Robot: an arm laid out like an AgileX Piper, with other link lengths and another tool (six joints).
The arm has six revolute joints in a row. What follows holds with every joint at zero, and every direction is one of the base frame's.
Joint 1 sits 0.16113 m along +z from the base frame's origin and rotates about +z.
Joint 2 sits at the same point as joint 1 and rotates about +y.
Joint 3 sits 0.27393 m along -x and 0.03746 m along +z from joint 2 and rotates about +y.
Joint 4 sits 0.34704 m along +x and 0.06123 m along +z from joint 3 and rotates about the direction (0.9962, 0, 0.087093).
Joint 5 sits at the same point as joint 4 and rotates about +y.
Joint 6 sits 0.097 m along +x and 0.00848 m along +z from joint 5 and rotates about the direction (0.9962, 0, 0.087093).
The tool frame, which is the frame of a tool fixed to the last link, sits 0.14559 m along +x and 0.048 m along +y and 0.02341 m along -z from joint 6; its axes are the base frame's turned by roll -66.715, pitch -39.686 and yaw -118.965 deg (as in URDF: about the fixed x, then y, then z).
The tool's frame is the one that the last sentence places.
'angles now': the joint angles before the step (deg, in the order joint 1, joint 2, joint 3, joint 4, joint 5, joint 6). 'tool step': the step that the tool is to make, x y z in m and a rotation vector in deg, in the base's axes. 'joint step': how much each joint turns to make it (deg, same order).
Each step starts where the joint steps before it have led.
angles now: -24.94 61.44 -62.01 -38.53 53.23 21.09
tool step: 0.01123 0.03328 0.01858 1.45 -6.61 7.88
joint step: 0.01 -5.67 2.53 9.04 -5.96 -6.23
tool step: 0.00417 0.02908 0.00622 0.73 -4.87 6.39
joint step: 0.00 -5.23 4.07 7.78 -5.20 -5.71
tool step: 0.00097 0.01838 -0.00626 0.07 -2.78 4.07
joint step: 0.00 -3.82 4.54 4.93 -4.29 -3.95
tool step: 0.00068 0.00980 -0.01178 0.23 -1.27 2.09
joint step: 0.00 -2.15 3.70 2.66 -3.04 -2.01
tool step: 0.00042 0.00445 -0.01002 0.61 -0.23 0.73
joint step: 0.00 -0.76 2.04 1.23 -1.35 -0.60
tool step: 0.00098 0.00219 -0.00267 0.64 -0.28 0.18
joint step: 0.00 -0.11 0.52 0.75 -0.40 -0.04
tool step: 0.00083 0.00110 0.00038 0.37 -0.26 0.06
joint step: 0.00 0.02 -0.01 0.44 -0.09 0.01
